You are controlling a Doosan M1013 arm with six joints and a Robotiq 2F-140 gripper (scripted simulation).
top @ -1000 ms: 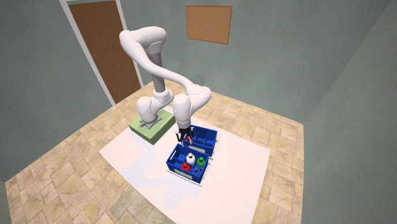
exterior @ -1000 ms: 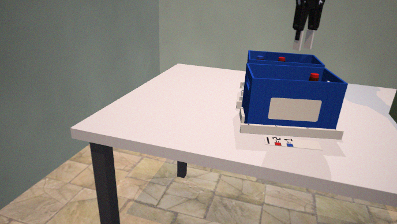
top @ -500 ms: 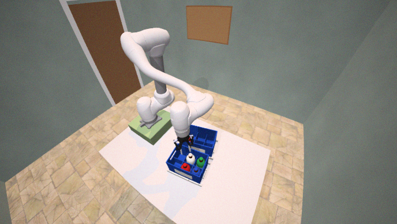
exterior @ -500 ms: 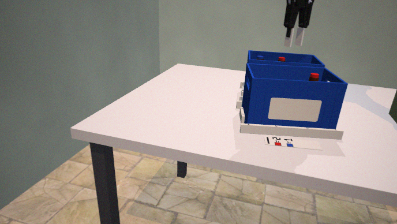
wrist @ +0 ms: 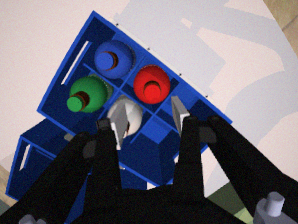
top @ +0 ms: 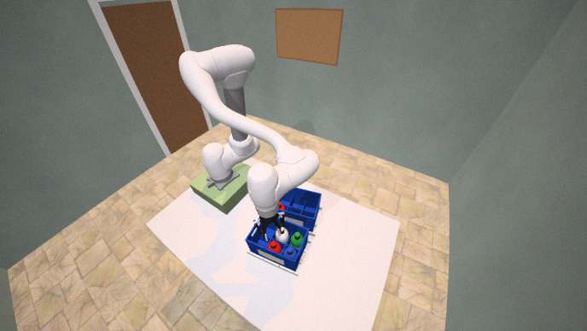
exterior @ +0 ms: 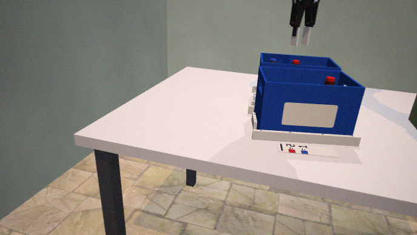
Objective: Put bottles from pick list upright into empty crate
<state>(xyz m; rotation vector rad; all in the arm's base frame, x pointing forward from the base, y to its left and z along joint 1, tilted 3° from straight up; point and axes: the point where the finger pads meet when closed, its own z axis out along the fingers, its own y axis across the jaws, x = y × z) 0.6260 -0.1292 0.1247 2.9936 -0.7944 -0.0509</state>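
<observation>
Right now the red bottle is 170 mm below my hand and 10 mm to the right of it. From my hand the other things lie so: white bottle: 170 mm below, 80 mm to the left, 20 mm behind; then blue bottle: 170 mm below, 90 mm ahead, 20 mm to the left; then green-label bottle: 170 mm below, 110 mm to the left, 70 mm ahead.
</observation>
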